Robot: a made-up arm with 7 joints.
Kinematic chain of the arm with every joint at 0, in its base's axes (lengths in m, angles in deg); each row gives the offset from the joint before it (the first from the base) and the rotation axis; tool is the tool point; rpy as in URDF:
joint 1: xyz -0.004 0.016 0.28 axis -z
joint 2: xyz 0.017 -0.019 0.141 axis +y
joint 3: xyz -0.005 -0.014 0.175 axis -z
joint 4: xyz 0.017 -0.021 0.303 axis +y
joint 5: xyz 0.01 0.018 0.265 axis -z
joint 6: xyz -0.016 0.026 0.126 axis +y
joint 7: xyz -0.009 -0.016 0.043 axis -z
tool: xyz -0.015 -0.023 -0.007 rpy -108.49 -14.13 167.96
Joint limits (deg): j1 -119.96..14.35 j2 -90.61..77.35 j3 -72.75..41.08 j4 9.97..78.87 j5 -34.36..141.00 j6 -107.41..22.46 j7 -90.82..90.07
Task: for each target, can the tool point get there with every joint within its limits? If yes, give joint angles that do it. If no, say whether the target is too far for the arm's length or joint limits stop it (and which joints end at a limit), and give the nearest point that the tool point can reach.
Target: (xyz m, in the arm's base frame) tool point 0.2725 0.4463 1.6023
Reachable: no: too far | nearest point 0.1970 0.3289 1.2685 | short by 0.362 m
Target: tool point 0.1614 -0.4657 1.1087
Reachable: yes | joints -103.18 -42.19 16.80 17.03 17.15 -59.91 9.89
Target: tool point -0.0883 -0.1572 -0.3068
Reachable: no: joint limits stop it (at a limit: joint 1, joint 2, joint 4, joint 5, joint 7) | nearest point 0.5253 -0.2488 0.1245 | short by 0.756 m
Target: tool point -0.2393 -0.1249 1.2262
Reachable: yes | joints -50.89 -22.74 -44.72 19.65 80.98 -89.79 -46.61
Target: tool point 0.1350 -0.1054 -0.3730
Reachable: no: joint limits stop it (at a limit: joint 1, joint 2, joint 4, joint 5, joint 7) | nearest point 0.5516 -0.1881 0.1061 | short by 0.640 m
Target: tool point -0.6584 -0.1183 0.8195
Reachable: yes | joints -21.39 -76.41 -21.20 45.30 70.22 -71.58 24.77
